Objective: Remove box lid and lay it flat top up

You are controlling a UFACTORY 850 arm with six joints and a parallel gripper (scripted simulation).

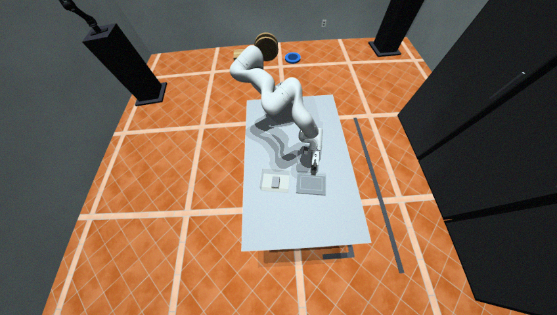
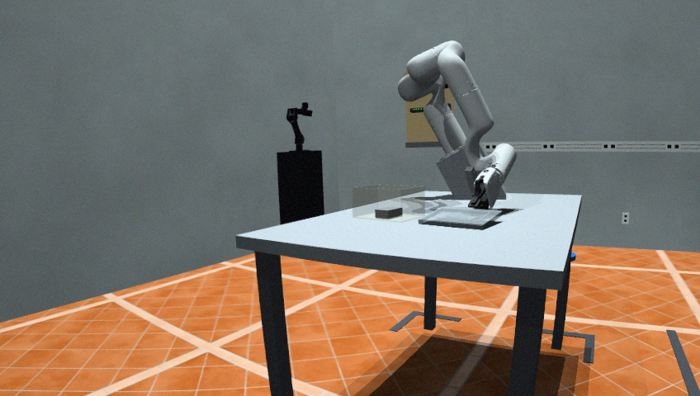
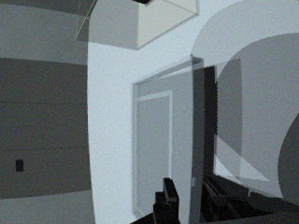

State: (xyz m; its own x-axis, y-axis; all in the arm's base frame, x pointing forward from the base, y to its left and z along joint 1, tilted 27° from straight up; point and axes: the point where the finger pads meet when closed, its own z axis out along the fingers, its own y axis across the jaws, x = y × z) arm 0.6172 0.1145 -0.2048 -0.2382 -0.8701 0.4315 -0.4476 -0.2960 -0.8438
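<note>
The lid is 7 cm ahead of my hand, 3 cm to the right of it and 2 cm below it. The rest, counted from my hand: clear box: 28 cm to the right, 2 cm ahead, 1 cm above.
</note>
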